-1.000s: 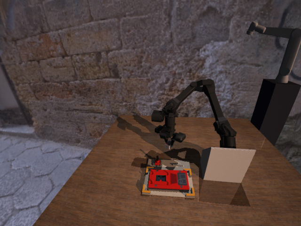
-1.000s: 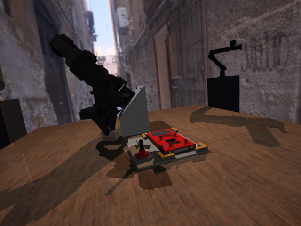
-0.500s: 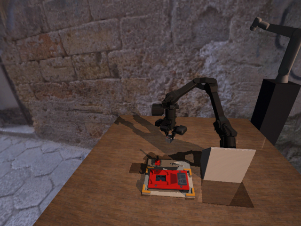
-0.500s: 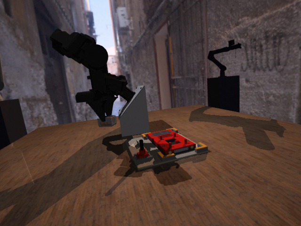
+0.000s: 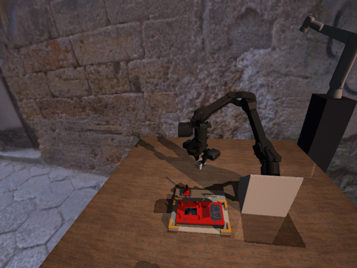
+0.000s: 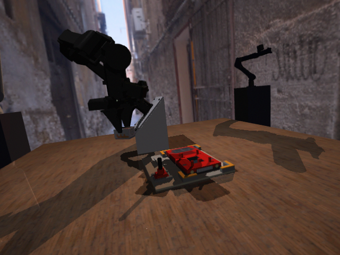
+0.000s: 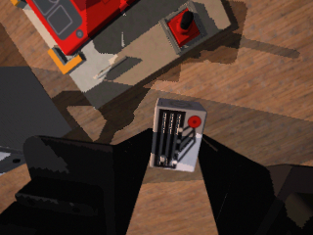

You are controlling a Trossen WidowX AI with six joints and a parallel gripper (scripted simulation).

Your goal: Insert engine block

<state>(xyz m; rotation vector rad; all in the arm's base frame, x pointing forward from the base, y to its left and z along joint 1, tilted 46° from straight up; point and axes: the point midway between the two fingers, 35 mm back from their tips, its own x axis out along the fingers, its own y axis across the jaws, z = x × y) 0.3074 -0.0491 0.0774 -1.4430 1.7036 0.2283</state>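
The grey base plate lies 2 cm behind my gripper tip, 18 cm to the left of it and 13 cm below it. Also, from my gripper tip: grey engine block 1 cm below.
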